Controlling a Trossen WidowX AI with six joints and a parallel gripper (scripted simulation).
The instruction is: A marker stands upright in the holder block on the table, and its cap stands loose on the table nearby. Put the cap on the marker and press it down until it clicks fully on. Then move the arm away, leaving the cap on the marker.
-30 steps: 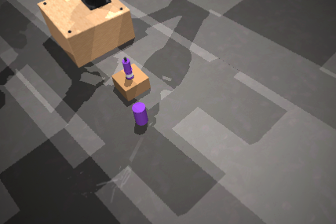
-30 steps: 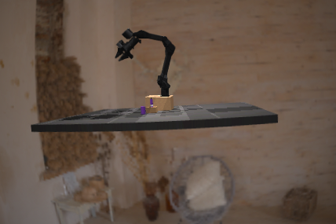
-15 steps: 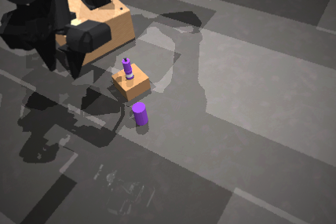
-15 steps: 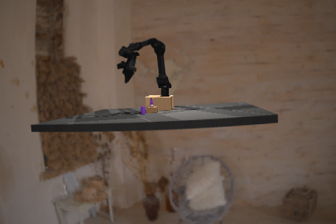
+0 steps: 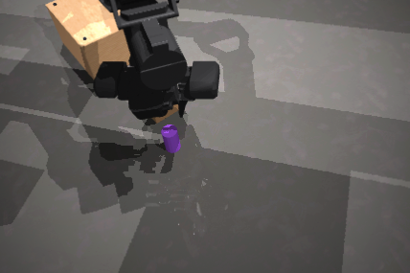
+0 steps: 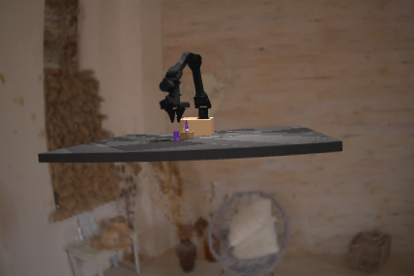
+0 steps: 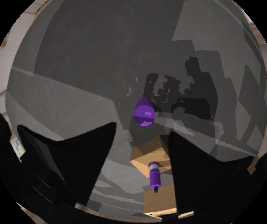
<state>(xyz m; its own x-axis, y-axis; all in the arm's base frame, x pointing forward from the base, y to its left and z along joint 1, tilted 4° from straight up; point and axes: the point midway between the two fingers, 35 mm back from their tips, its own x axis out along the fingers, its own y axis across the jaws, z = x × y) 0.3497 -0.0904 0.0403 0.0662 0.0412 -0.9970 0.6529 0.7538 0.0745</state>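
Now: the purple cap 70 mm below my gripper tip. From my gripper tip the other things lie so: holder block (100 mm behind, 80 mm below, 40 mm to the left).
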